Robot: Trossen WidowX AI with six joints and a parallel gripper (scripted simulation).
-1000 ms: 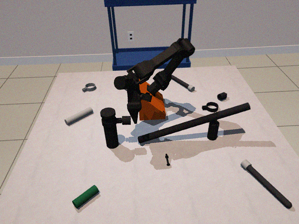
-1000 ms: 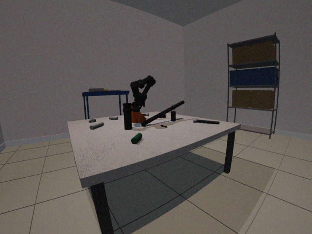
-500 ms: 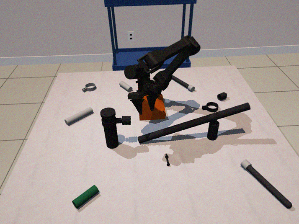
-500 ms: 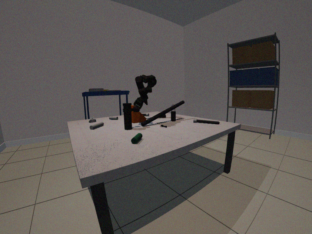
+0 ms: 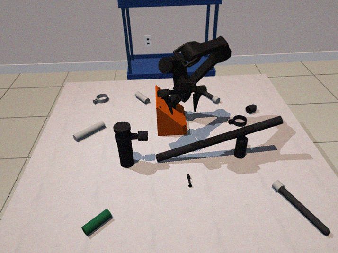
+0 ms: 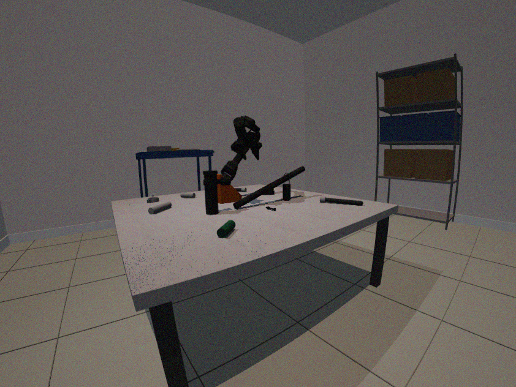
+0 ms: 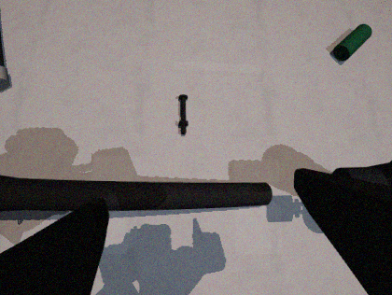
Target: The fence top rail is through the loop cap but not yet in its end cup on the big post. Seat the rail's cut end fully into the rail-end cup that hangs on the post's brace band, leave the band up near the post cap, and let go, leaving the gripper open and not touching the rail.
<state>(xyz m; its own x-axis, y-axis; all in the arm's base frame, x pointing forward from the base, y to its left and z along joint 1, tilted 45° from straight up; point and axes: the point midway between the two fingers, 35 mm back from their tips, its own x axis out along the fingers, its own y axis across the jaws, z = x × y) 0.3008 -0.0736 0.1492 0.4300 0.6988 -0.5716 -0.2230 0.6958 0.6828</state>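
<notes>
The bolt is 24 cm below my gripper tip, 14 cm ahead of it and 2 cm to the left of it. Also, from my gripper tip: short post: 25 cm to the left, 15 cm below, 2 cm behind; green cylinder: 33 cm ahead, 31 cm to the right, 23 cm below; white cylinder: 46 cm to the right, 23 cm below, 19 cm behind.
</notes>
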